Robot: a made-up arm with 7 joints. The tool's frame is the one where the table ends. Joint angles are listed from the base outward.
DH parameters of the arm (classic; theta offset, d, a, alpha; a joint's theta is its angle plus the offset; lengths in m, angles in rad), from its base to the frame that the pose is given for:
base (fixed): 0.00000 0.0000 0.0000 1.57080
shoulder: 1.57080 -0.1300 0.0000 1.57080
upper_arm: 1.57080 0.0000 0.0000 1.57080
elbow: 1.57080 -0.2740 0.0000 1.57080
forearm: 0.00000 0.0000 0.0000 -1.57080
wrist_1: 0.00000 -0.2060 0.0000 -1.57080
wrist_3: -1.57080 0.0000 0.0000 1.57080
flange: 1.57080 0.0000 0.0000 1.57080
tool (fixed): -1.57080 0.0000 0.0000 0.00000
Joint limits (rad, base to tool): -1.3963..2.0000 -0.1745..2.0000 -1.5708..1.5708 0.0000..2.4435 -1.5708..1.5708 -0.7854..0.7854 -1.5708..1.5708
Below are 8 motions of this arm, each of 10 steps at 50 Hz.
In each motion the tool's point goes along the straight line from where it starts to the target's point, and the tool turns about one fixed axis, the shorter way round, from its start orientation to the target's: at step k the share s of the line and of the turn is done. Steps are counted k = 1, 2, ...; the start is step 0. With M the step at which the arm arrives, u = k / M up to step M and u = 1 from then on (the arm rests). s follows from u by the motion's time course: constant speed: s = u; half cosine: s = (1 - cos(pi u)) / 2; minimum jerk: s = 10 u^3 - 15 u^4 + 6 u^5.
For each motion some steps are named. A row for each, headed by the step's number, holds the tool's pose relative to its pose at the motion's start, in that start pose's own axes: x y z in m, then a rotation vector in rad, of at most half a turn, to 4 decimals.
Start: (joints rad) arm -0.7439 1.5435 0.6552 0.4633 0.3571 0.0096 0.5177
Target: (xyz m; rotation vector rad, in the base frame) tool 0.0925 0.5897 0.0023 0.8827 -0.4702 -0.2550
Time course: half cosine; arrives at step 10
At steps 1, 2, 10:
1: 0.0003 0.0004 0.0001 -0.0007 -0.0004 -0.0001
2: 0.0013 0.0015 0.0006 -0.0025 -0.0016 -0.0003
10: 0.0137 0.0159 0.0059 -0.0266 -0.0168 -0.0030

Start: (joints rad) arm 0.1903 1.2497 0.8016 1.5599 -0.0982 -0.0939 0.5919
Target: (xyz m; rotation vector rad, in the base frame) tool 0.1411 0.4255 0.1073 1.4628 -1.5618 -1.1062
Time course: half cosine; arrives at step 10
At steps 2, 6, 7, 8, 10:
2: 0.0017 0.0018 -0.0019 -0.0014 -0.0156 -0.0188
6: 0.0119 0.0123 -0.0128 -0.0097 -0.1070 -0.1290
7: 0.0144 0.0149 -0.0155 -0.0117 -0.1298 -0.1564
8: 0.0164 0.0170 -0.0177 -0.0133 -0.1479 -0.1782
10: 0.0182 0.0188 -0.0196 -0.0148 -0.1635 -0.1970

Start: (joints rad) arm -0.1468 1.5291 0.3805 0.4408 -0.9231 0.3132 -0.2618
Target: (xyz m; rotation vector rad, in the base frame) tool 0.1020 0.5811 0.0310 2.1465 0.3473 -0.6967
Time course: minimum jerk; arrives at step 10
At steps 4, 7, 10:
4: -0.0006 0.0112 -0.0034 0.0288 -0.0025 0.0013
7: -0.0017 0.0295 -0.0089 0.0760 -0.0067 0.0034
10: -0.0020 0.0352 -0.0106 0.0908 -0.0080 0.0041

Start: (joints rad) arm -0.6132 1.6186 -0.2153 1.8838 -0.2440 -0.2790 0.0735
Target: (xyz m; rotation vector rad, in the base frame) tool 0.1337 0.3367 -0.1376 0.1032 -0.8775 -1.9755
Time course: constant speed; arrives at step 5
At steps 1, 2, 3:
1: 0.0014 -0.0005 -0.0004 -0.0064 -0.0079 0.0072
2: 0.0027 -0.0009 -0.0008 -0.0129 -0.0157 0.0145
3: 0.0041 -0.0014 -0.0011 -0.0193 -0.0236 0.0217

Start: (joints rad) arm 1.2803 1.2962 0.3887 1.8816 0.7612 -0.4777 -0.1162
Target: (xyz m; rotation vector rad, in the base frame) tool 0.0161 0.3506 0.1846 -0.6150 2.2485 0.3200
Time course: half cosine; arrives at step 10
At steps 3, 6, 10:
3: 0.0023 0.0017 -0.0038 -0.0136 -0.0232 -0.0010
6: 0.0073 0.0054 -0.0122 -0.0431 -0.0735 -0.0033
10: 0.0112 0.0083 -0.0186 -0.0659 -0.1123 -0.0050

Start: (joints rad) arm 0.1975 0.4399 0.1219 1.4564 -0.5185 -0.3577 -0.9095
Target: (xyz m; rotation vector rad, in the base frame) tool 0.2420 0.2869 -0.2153 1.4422 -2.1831 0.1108
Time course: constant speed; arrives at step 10
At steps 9, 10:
9: -0.0042 0.0090 0.0015 0.0191 -0.0462 -0.0227
10: -0.0046 0.0100 0.0017 0.0212 -0.0513 -0.0252

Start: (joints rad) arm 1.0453 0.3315 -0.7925 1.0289 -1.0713 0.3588 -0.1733
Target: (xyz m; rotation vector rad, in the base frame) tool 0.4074 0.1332 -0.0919 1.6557 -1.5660 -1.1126
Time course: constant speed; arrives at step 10
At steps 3, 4, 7, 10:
3: 0.0004 0.0007 0.0000 0.0128 -0.0009 0.0255
4: 0.0005 0.0010 0.0000 0.0170 -0.0012 0.0340
7: 0.0009 0.0017 0.0001 0.0298 -0.0020 0.0596
10: 0.0012 0.0025 0.0001 0.0426 -0.0029 0.0851

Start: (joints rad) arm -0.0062 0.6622 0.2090 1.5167 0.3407 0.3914 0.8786
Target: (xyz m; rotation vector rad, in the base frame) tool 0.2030 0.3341 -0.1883 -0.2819 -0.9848 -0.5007
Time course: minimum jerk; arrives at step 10
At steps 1, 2, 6, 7, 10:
1: 0.0001 0.0000 0.0000 0.0005 0.0011 0.0000
2: 0.0007 -0.0002 0.0000 0.0032 0.0073 0.0000
6: 0.0086 -0.0018 0.0000 0.0381 0.0861 0.0004
7: 0.0106 -0.0022 0.0000 0.0467 0.1056 0.0005
10: 0.0126 -0.0027 0.0000 0.0558 0.1261 0.0006

